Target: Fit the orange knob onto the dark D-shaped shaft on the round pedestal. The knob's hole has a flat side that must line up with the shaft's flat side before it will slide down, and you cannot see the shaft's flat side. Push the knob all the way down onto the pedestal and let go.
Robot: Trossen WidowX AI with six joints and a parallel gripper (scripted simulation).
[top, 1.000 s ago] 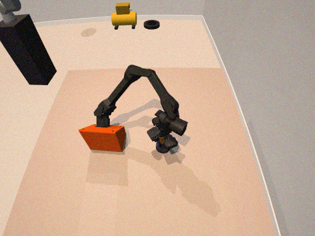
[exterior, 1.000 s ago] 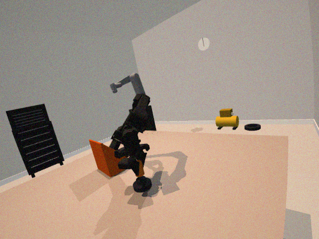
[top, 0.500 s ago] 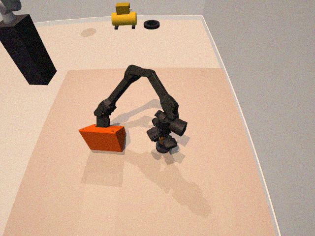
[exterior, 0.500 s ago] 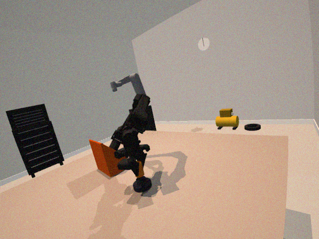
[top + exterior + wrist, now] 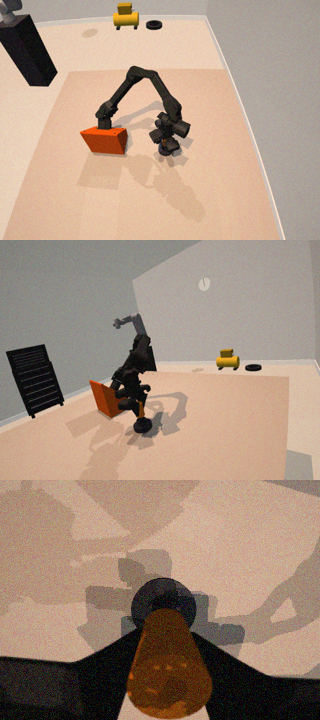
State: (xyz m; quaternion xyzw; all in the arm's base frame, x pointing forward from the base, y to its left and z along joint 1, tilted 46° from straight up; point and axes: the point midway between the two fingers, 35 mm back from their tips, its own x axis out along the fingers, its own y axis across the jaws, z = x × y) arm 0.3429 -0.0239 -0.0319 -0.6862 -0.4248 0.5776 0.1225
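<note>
The orange knob lies 2 cm above my gripper tip. Round my gripper tip: dark round pedestal: 4 cm below.
</note>
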